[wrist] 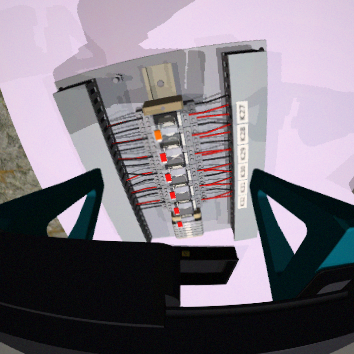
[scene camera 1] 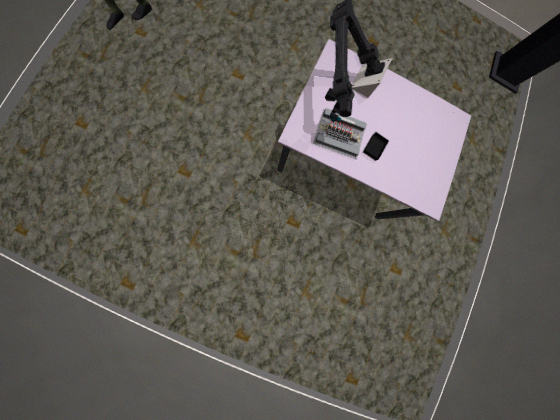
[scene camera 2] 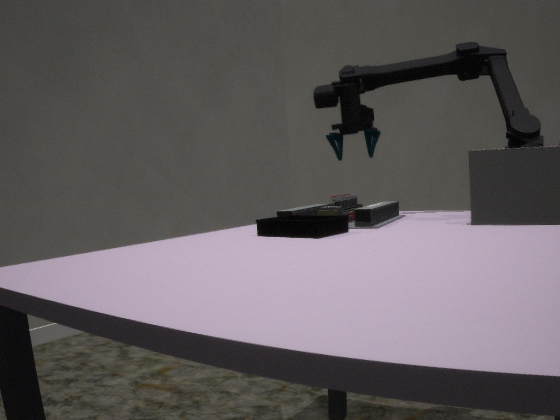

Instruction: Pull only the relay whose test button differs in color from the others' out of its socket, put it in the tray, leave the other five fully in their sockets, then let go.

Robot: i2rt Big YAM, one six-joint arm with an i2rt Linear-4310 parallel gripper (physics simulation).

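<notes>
The relay with the orange test button sits at the far end of the row in the wrist view, beside the label K27. The other five relays, with red buttons, stand in a line below it, among them the relay next to it. All six appear seated in their sockets. The black tray stands on the table beside the panel and shows no relay inside where visible. My gripper is open and empty, well above the panel; its fingertips lie either side of the relay row in the wrist view.
The grey panel carries two raised wire ducts, one on each side, with red and black wires running to the sockets. The arm's pale base block stands on the pink table. A person's feet show at the upper left in scene camera 1.
</notes>
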